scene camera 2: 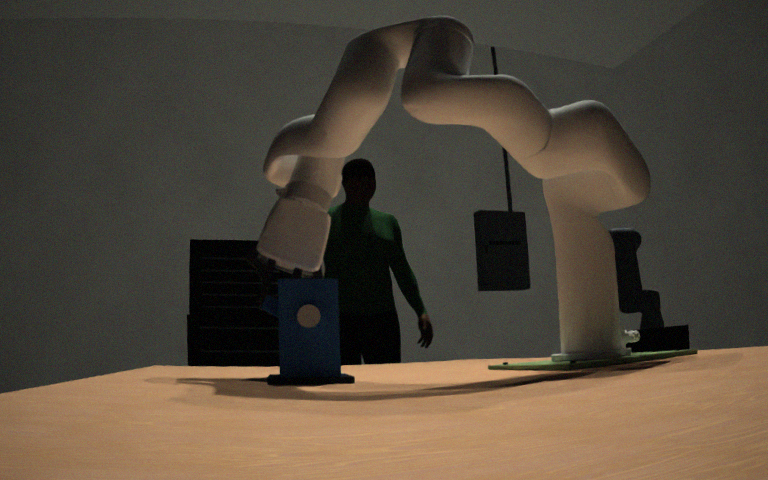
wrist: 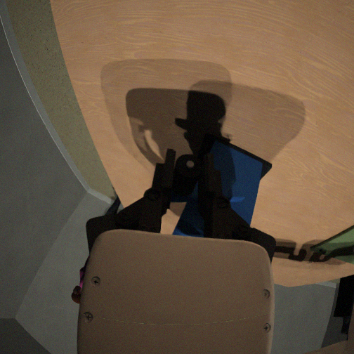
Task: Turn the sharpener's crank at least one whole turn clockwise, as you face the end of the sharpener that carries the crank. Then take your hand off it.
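Places are measured from the arm's base along level axes (x ahead, y left, z up), in metres.
Where they show: gripper, fingertip midpoint: (scene camera 2: 270, 311); arm's base, link origin: (scene camera 2: 591, 358).
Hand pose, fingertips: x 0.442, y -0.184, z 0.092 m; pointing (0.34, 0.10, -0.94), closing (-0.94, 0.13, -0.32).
Each offset is from my fingertips to the top centre of the thing. "*": to the spot under its first point. Level surfaces: height alone.
The blue sharpener {* 0.171 m left, 0.014 m back, 0.058 m down} (scene camera 2: 308, 350) (wrist: 245, 182) stands upright on its dark base, with a pale disc on the face toward scene camera 2. A blue part of its crank {0.039 m left, 0.019 m back, 0.022 m up} (scene camera 2: 270, 305) sticks out to the left from behind the body. The crank's dark round knob (wrist: 186, 170), with a pale dot on its end, shows in the wrist view. My gripper (wrist: 187, 162) is shut on this knob, one finger on each side. In scene camera 2 the fingers are very dark and partly hidden behind the sharpener's top left; the rest of the crank is hidden there too.
The wooden table {0.099 m down} (scene camera 2: 453, 430) (wrist: 280, 45) bears the sharpener and the arm's green base plate (scene camera 2: 526, 365) (wrist: 342, 245). Behind the table are a dark drawer cabinet (scene camera 2: 226, 305), a person in green (scene camera 2: 362, 260) and a hanging dark box (scene camera 2: 501, 260).
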